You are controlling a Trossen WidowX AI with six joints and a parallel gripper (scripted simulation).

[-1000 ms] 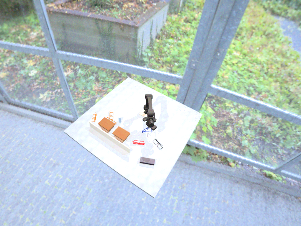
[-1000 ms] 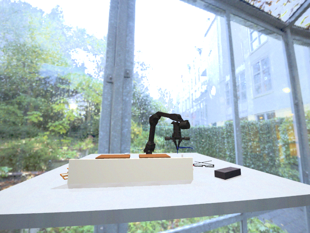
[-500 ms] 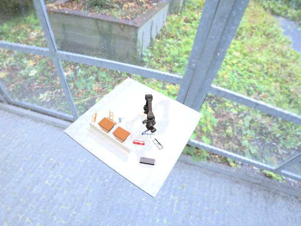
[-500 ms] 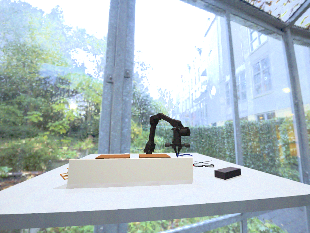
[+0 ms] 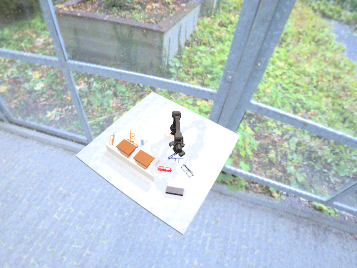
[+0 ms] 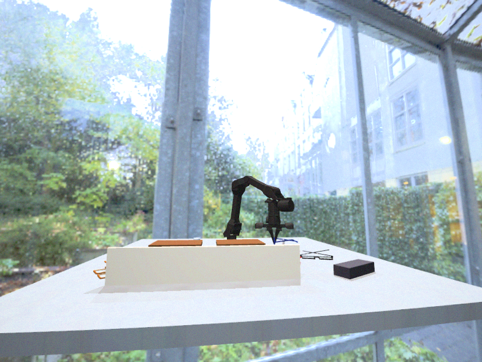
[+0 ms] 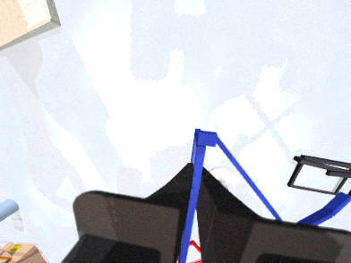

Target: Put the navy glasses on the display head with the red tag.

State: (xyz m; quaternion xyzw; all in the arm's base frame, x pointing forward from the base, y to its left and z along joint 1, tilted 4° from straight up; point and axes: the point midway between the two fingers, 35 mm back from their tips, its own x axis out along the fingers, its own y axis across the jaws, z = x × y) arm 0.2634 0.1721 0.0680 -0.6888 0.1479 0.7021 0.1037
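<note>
Right now the small white post is 6 cm ahead of my gripper tip, 4 cm below it and 2 cm to the left of it. From my gripper tip the other things lie so: long cream block: 34 cm to the right, 33 cm ahead, 1 cm below; then dark case: 34 cm ahead, 17 cm to the left, 4 cm below.
</note>
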